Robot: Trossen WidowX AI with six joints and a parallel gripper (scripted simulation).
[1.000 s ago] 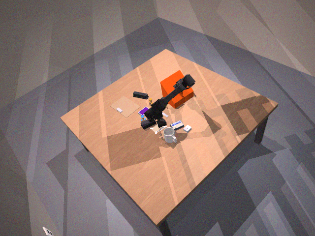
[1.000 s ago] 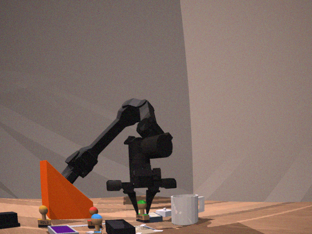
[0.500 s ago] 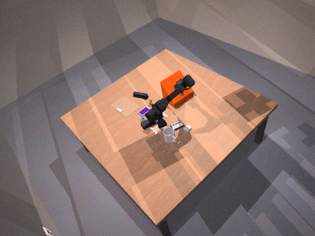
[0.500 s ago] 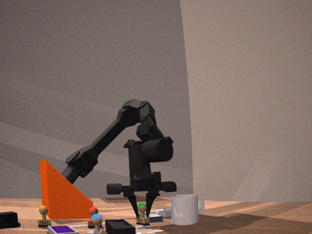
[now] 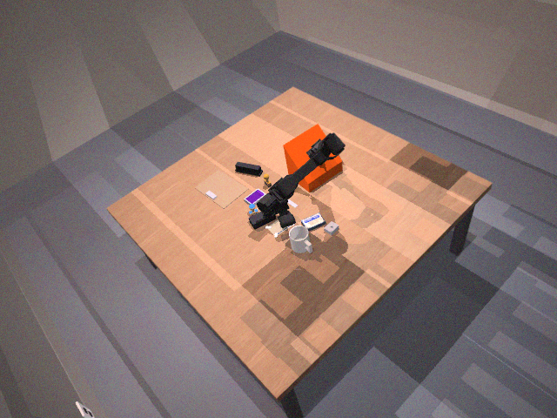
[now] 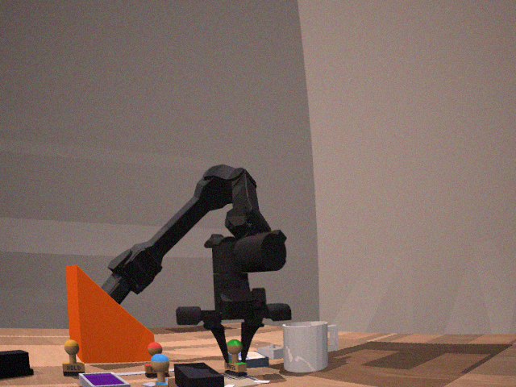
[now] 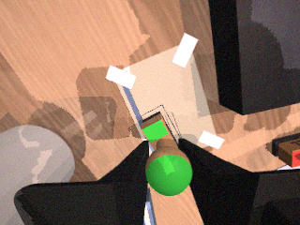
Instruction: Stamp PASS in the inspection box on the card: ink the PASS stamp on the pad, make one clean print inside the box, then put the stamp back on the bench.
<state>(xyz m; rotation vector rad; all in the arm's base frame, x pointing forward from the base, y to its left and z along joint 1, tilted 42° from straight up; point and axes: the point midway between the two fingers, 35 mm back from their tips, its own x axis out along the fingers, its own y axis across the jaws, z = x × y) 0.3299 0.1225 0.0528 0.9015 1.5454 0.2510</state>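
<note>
My gripper tip is right at the green stamp. From my gripper tip the other things lie so: black box (50 mm ahead, 100 mm to the right, 10 mm below); blue tin (90 mm behind, 80 mm to the left, 10 mm below); white card (20 mm ahead, 20 mm to the right, 30 mm below).
</note>
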